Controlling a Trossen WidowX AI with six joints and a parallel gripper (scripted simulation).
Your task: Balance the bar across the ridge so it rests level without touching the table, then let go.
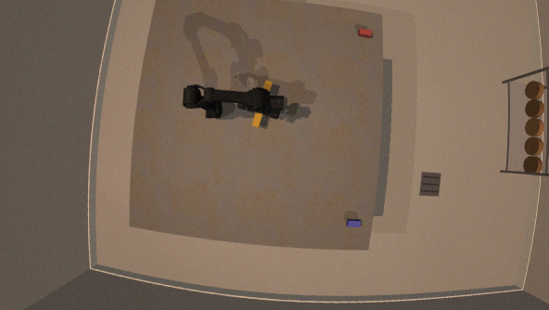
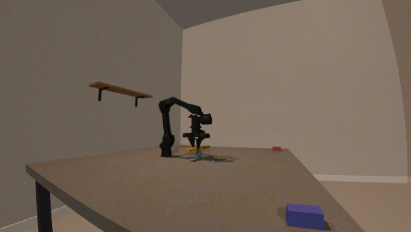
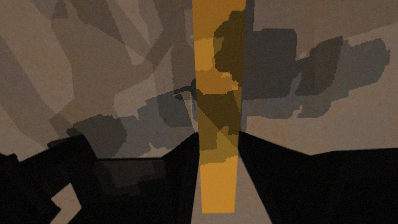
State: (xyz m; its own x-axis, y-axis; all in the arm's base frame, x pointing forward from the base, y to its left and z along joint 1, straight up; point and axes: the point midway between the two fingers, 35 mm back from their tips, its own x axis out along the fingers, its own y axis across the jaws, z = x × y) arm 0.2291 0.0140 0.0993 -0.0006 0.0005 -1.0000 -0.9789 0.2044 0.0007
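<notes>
Now: gripper tip 1 cm short of the bar and 3 cm to the right of it. Round my gripper tip: red block 51 cm ahead, 49 cm to the left, 5 cm below; purple block 51 cm ahead, 51 cm to the right, 5 cm below.
</notes>
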